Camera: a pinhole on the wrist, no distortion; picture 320 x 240 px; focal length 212.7 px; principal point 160.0 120.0 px. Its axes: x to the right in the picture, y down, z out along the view. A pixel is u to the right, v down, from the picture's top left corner.
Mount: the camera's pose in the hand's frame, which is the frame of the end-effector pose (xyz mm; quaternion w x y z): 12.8 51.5 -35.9 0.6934 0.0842 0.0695 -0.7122
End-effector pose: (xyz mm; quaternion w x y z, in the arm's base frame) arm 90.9 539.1 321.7 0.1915 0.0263 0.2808 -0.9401
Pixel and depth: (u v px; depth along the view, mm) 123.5 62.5 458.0
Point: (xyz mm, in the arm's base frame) 238.9 326.0 681.7
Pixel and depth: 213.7 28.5 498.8
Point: 250.8 520.8 798.4
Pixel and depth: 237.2 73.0 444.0
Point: 129.5 532.2 743.8
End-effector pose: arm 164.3 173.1 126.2 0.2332 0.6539 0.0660 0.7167
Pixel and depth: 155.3 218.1 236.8
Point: 351.5 178.3 259.8
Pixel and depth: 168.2 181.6 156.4
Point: 272.3 162.1 195.4
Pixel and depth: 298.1 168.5 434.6
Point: 558.9 426.6 128.8
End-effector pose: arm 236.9 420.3 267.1 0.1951 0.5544 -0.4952 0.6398
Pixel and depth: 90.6 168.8 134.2
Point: 226.9 290.6 266.6
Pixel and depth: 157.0 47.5 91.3
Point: 243.4 366.7 228.9
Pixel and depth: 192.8 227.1 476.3
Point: 482.0 50.1 493.6
